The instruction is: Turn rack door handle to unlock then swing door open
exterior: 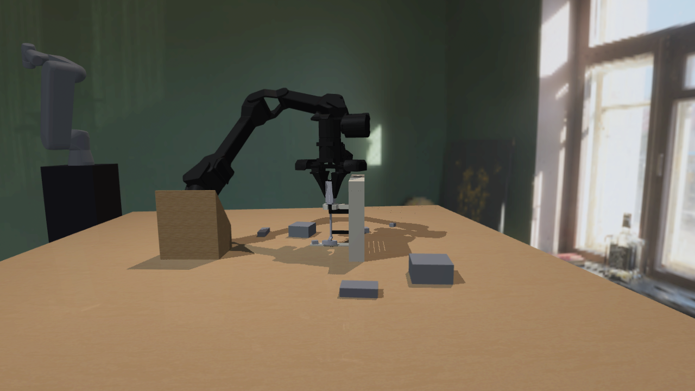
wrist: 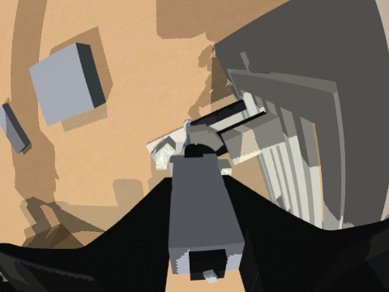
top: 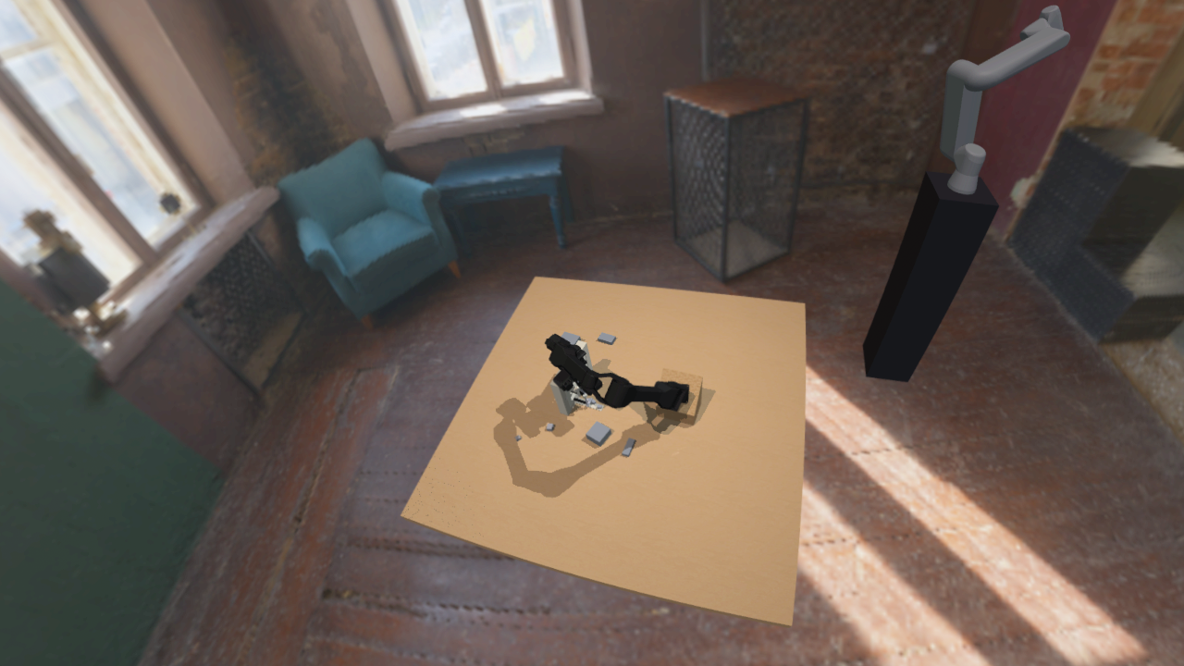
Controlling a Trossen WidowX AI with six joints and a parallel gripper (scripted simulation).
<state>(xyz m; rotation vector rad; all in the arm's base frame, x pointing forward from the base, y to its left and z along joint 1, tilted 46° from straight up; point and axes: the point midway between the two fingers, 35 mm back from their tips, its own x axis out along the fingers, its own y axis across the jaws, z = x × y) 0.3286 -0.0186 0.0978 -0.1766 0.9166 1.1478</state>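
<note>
Now: the upright handle 10 mm to the right of my gripper tip and 20 mm below it.
</note>
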